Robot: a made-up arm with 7 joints.
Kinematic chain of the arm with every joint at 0, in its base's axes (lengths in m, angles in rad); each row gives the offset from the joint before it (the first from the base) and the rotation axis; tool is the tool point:
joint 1: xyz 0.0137 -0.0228 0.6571 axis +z
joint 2: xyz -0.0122 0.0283 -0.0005 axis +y
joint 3: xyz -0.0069 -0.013 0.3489 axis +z
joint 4: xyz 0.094 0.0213 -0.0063 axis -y
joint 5: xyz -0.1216 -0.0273 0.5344 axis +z
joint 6: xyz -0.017 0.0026 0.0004 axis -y
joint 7: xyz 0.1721 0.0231 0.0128 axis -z
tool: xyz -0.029 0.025 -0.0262
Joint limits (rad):
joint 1: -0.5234..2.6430
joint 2: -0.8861..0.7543
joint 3: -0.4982..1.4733
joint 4: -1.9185..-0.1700
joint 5: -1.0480..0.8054
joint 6: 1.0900..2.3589
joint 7: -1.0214..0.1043
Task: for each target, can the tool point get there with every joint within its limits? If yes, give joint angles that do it. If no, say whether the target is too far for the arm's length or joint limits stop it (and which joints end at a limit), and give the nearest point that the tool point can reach.
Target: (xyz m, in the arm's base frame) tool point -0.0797 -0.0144 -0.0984
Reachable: no: joint limits stop it (at a limit: joint 1, joint 2, joint 4, joint 6, joint 7) | nearest point -0.5491 0.2357 0.2778 | short by 0.652 m
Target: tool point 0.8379 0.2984 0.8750
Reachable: yes | joints -0.2729 0.4582 0.7068 -1.5263 -0.0880 1.7169 -0.4409
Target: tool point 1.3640 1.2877 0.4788
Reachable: no: too far | nearest point 0.7124 0.6553 0.6884 | short by 0.932 m
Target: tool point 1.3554 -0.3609 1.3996
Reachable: no: too far | nearest point 0.9013 -0.2465 1.1683 | short by 0.522 m
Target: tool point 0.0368 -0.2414 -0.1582
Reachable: no: joint limits stop it (at a limit: joint 1, joint 2, joint 4, joint 6, joint 7) | nearest point 0.4381 -0.4828 0.2970 | short by 0.653 m
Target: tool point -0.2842 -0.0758 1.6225
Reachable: yes | joints 2.0712 -0.3846 0.4977 -0.8959 -0.6617 1.6238 -0.9339
